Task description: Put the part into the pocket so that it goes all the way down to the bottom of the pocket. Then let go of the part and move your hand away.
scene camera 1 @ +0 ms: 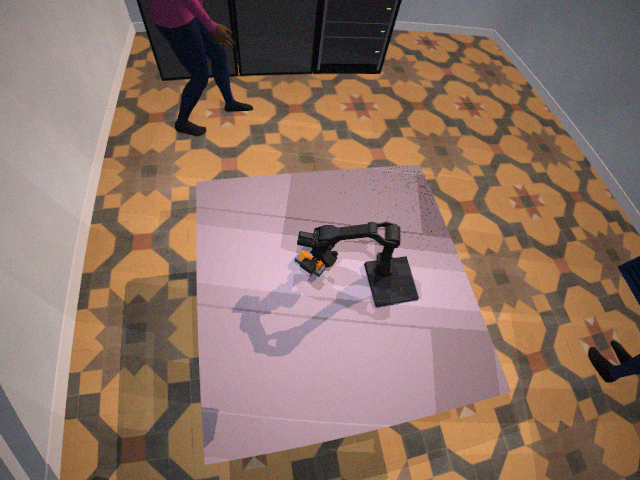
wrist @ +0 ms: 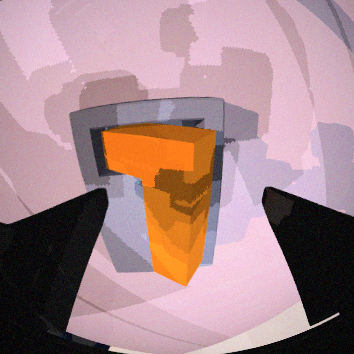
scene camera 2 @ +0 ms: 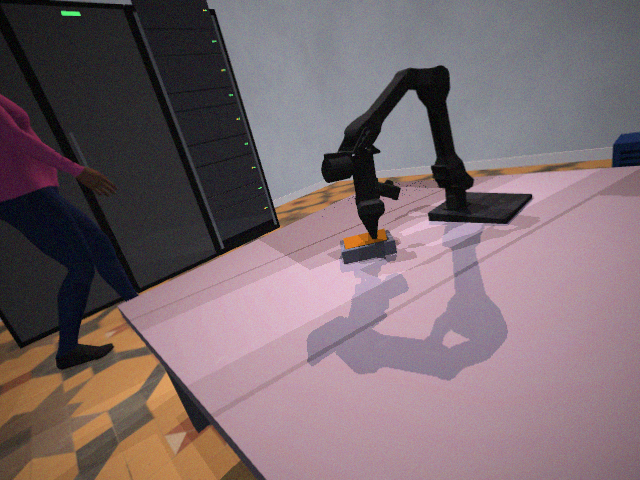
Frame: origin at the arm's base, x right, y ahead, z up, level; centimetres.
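Seen in the pictures: gripper, fingertip midpoint: [scene camera 1: 314, 262] [wrist: 186, 195] [scene camera 2: 373, 234]; arm's base at its link origin: [scene camera 1: 381, 270] [scene camera 2: 456, 206].
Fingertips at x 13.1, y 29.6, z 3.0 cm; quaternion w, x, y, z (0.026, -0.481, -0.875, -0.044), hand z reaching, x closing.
Observation:
Offsets run from my fingertips to a thing's top centre. Level surfaces: height alone.
The orange L-shaped part @(dx +2.7, dy -0.1, dz +1.1 cm) [scene camera 1: 305, 255] [scene camera 2: 359, 240] [wrist: 150, 150] lies on the blue-grey block with the pocket @(dx +2.8, dy -0.4, dz -1.8 cm) [scene camera 2: 367, 253] [wrist: 145, 111]. In the wrist view its top stands above the block's rim. Dark strips of the pocket show at the left and behind its short arm, and its long arm reaches over the block's near edge. How deep its underside sits is hidden. My gripper [scene camera 1: 318, 262] [scene camera 2: 373, 236] [wrist: 186, 195] is open and empty, pointing down, with its fingers apart on either side of the part's long arm and not touching it in the wrist view.
The block rests on the pink table @(dz -5.4 cm) [scene camera 1: 310, 392] [scene camera 2: 465, 423]. The arm's black base plate [scene camera 1: 395, 289] [scene camera 2: 496, 206] stands to the right of the block. Dark server cabinets [scene camera 1: 276, 36] [scene camera 2: 103, 129] and a person in a pink top [scene camera 1: 193, 56] [scene camera 2: 31, 222] are beyond the table.

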